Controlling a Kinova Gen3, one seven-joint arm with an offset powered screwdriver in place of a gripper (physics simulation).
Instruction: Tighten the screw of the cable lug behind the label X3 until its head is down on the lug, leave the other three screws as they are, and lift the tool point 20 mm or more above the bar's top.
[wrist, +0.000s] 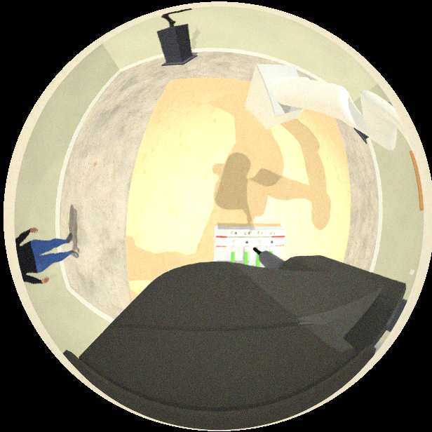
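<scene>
A pale terminal bar (222, 242) with red lines lies low in the wrist view, past the dark tool housing. Four small labels stand in a row on it; they look upside down and too blurred to tell surely which one is X3. Below the labels is a row of small screw spots, among them a dark one (246, 242) in the second column from the left. Green strips (246, 256) run below them. My screwdriver (256, 249) has a black tip, seen between the second and third columns. Its height over the bar and any contact cannot be told. It has no fingers. Screw head heights are too small to tell.
A white robot arm (312, 95) stands by a pale box-like base (261, 97) at the upper right. A dark pedestal (175, 45) stands at the top. A person (45, 254) in blue trousers is at the far left. Arm shadows fall across the wooden table (170, 175).
</scene>
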